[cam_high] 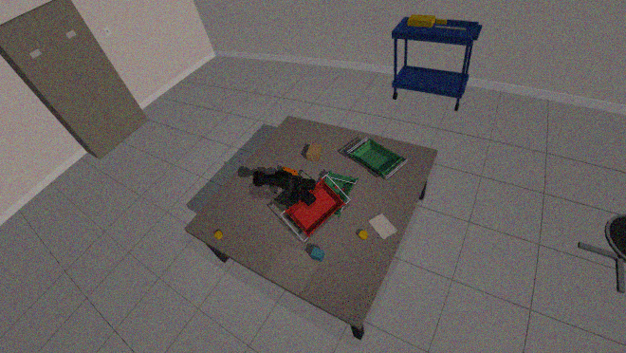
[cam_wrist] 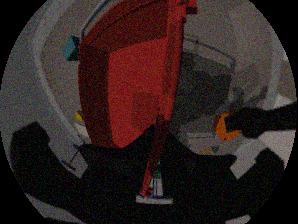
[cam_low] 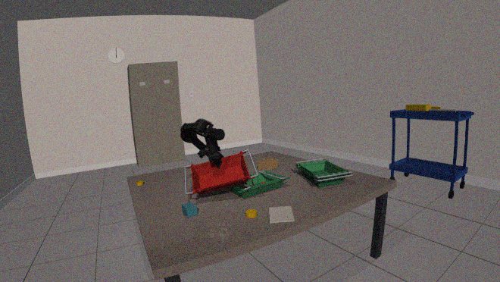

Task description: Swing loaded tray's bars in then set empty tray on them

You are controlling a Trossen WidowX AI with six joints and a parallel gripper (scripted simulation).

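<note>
Right now my gripper tip is 8 cm short of the red tray, 3 cm to the left of it and 1 cm below it. Round my gripper tip: white card (43 cm ahead, 14 cm below, 11 cm to the left); then teal block (23 cm to the right, 20 cm ahead, 12 cm below); then tan box (45 cm to the left, 27 cm behind, 11 cm below).
</note>
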